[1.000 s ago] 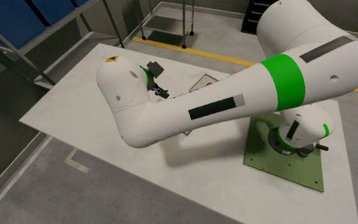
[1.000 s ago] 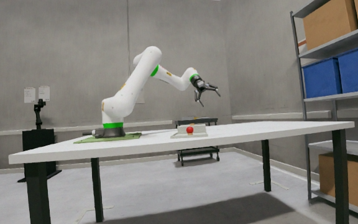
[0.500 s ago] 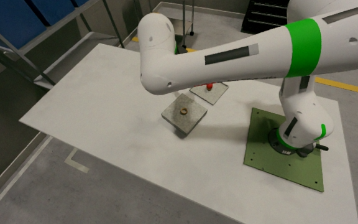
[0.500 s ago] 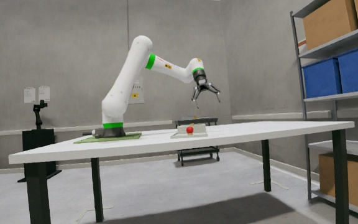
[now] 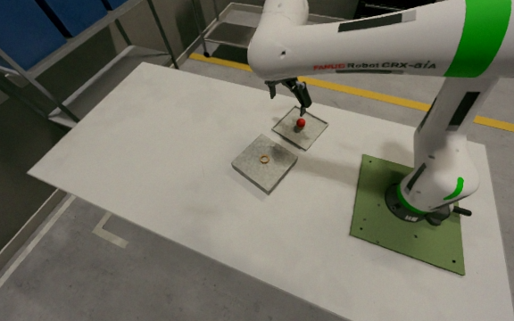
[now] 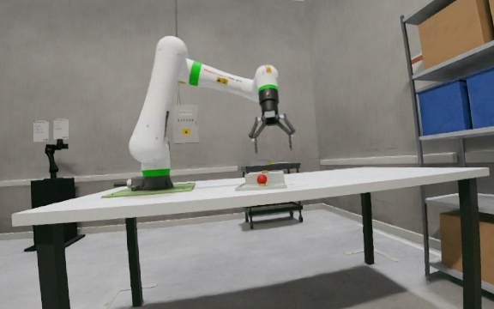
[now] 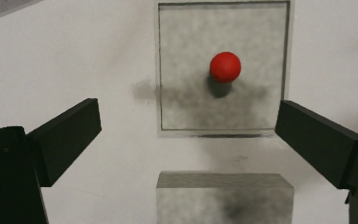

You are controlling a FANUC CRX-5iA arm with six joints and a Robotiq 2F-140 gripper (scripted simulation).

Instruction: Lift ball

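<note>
My gripper is now 120 mm above the red ball, 60 mm past it and 30 mm to the left of it.
</note>
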